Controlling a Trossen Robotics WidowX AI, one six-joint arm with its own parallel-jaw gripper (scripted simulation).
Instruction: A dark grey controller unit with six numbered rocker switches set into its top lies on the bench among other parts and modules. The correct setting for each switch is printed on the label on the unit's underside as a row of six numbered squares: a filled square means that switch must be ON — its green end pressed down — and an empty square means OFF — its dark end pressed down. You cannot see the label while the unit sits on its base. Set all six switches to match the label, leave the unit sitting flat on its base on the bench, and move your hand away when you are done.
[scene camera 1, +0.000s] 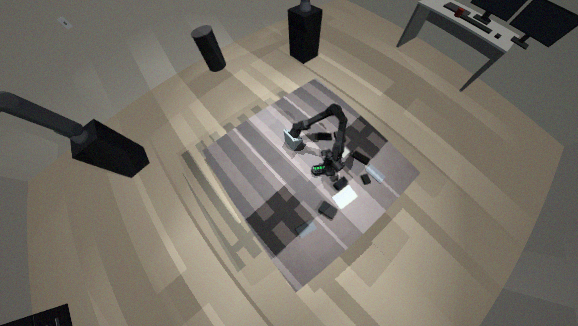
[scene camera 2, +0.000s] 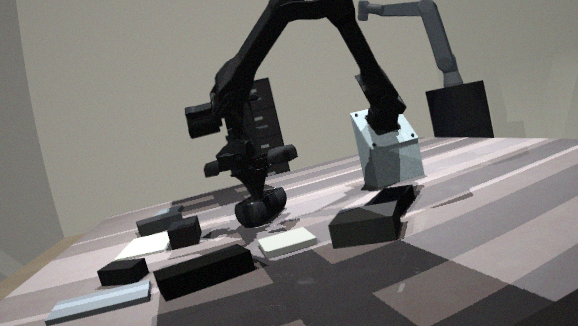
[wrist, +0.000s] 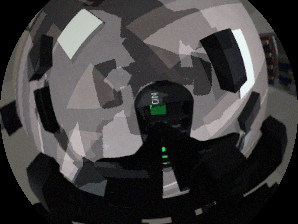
Labels:
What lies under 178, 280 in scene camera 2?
A long dark block.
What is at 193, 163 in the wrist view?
My gripper.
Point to my gripper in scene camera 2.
At 259, 202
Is my gripper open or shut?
Shut.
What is my gripper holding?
Nothing.

